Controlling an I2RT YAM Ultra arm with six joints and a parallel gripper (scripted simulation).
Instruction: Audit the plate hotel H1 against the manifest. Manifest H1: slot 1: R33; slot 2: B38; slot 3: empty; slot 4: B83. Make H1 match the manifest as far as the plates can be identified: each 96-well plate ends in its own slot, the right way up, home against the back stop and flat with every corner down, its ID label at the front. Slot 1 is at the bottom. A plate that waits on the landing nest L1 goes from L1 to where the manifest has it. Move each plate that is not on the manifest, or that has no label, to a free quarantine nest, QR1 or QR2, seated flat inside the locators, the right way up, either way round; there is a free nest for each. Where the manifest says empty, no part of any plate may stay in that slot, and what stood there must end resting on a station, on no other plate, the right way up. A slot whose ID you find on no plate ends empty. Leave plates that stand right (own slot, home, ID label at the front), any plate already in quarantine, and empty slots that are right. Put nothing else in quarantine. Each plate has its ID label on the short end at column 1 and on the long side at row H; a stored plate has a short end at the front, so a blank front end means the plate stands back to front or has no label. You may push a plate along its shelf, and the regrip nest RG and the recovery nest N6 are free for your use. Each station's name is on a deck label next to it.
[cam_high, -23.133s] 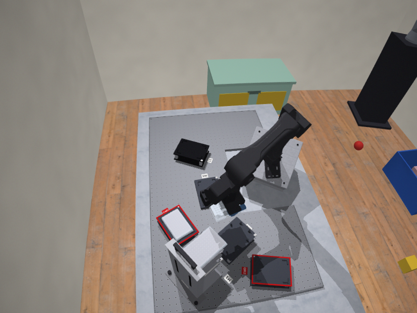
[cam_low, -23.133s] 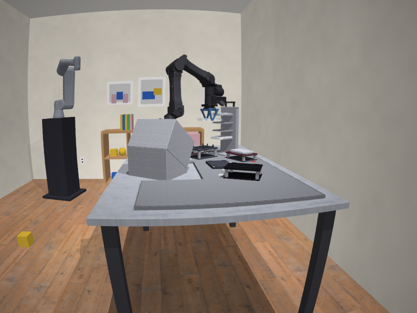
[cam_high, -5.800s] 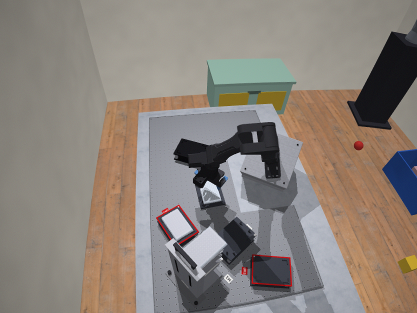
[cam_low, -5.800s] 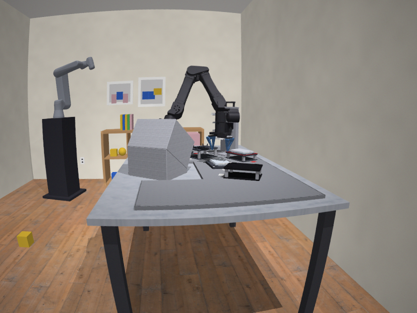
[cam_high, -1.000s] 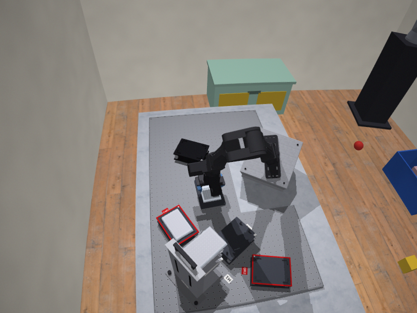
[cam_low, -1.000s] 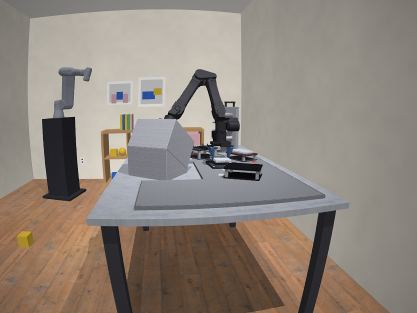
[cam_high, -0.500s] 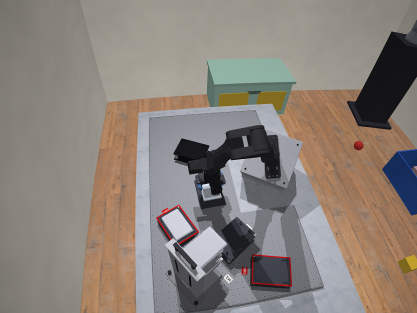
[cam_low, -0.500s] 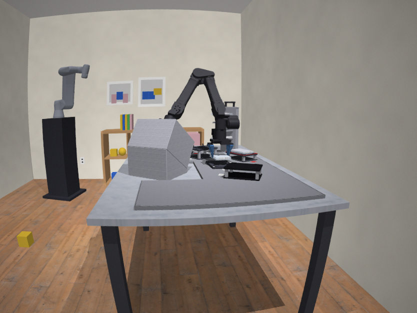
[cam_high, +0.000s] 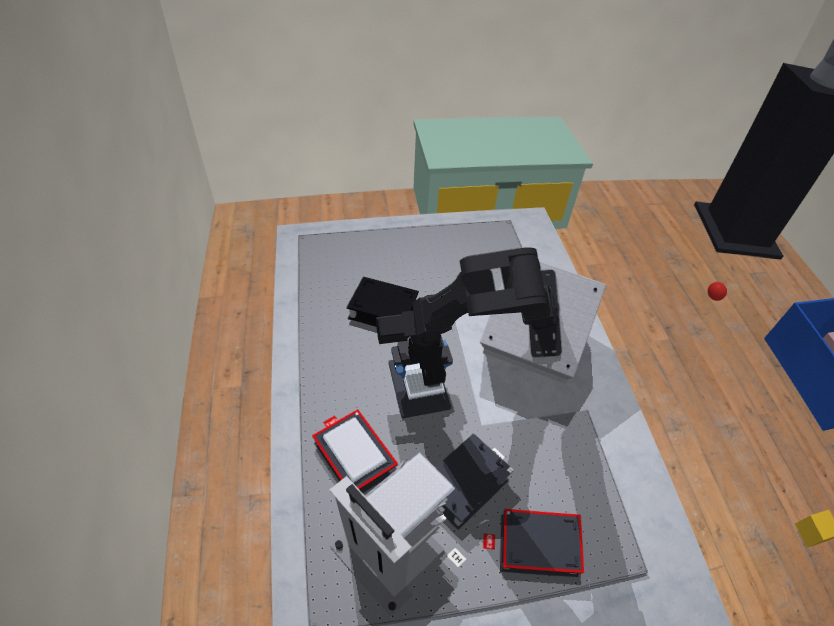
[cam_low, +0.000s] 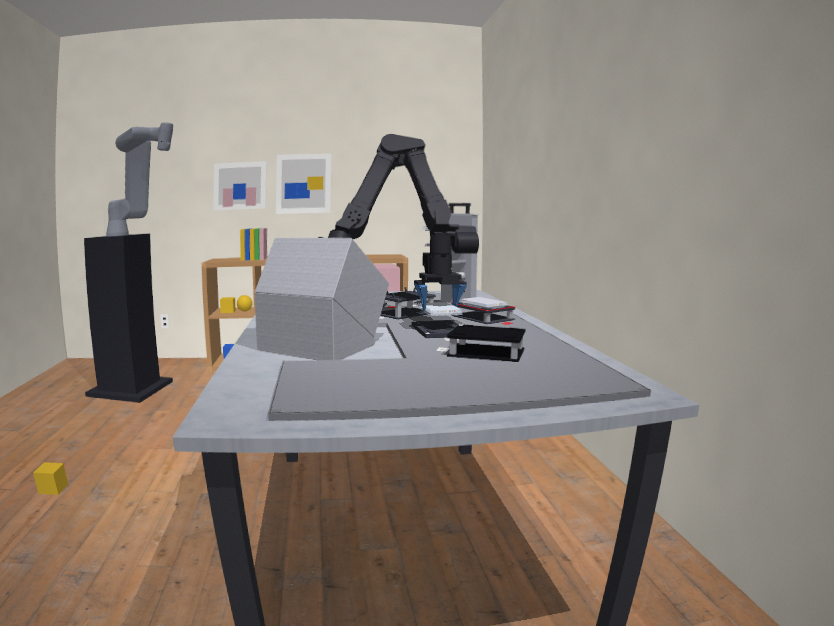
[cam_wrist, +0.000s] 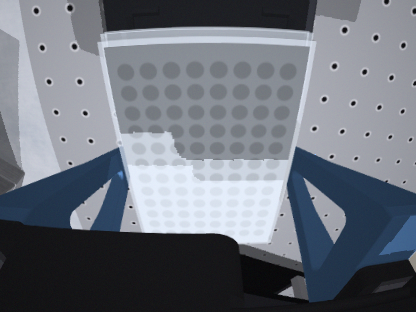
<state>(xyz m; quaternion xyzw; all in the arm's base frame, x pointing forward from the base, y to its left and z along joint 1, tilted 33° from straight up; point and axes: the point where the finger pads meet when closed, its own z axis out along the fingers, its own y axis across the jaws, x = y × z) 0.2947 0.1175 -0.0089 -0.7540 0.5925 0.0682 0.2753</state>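
The flat dark nest N6 is 60 mm below my hand. Also, from my hand: quarantine nest QR1: 200 mm to the left, 130 mm ahead, 30 mm below; then black landing nest L1: 230 mm to the right, 110 mm ahead, 20 mm below; then deck label N6: 100 mm to the right, 60 mm below, 30 mm ahead.
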